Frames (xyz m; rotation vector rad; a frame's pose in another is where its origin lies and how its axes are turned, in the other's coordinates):
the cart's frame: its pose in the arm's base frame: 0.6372 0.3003 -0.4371 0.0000 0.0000 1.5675
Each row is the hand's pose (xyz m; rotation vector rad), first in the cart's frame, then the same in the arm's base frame.
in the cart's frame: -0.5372 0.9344 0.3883 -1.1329 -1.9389 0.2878
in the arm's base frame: -0.2990 -0.2338 -0.0488 0.6264 -2.4035 1.0551
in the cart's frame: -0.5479 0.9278 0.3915 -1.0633 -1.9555 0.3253
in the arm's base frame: -0.2924 -0.2445 -0.0456 0.6983 -2.3771 1.1016
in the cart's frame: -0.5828 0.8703 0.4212 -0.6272 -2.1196 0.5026
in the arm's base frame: -0.2350 -0.2796 -0.0159 1.2024 -2.2217 1.2619
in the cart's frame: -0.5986 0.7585 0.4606 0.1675 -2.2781 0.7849
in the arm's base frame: -0.1233 -0.2958 0.0235 2.0514 -1.7763 1.4301
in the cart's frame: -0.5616 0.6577 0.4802 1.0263 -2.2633 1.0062
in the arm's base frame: -0.0223 -0.2591 0.0431 -2.5008 0.9451 -1.2440
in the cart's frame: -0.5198 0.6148 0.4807 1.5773 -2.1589 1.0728
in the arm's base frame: 0.0207 -0.2175 0.0436 -2.5848 0.4067 -1.0045
